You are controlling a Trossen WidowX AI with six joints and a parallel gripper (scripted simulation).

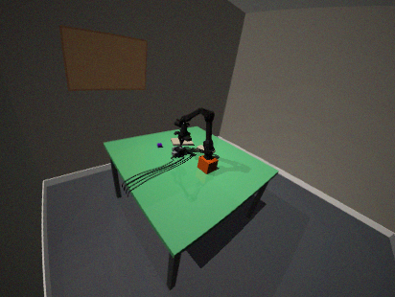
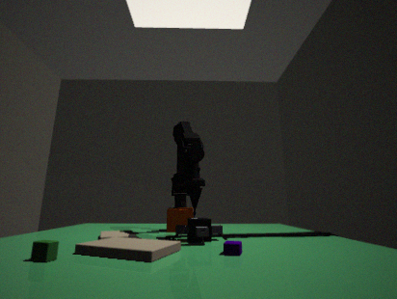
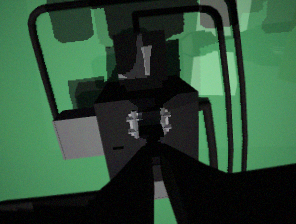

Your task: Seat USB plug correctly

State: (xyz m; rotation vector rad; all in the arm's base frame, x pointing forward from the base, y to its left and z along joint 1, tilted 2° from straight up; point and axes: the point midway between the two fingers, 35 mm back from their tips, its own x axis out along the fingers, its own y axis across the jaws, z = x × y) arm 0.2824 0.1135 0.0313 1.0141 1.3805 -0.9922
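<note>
My gripper tip is now 1 cm above the dark USB plug. Also, from my gripper tip: flat beige slab 23 cm ahead, 14 cm to the right, 10 cm below; USB socket 4 cm below; purple block 21 cm ahead, 14 cm to the left, 10 cm below.
</note>
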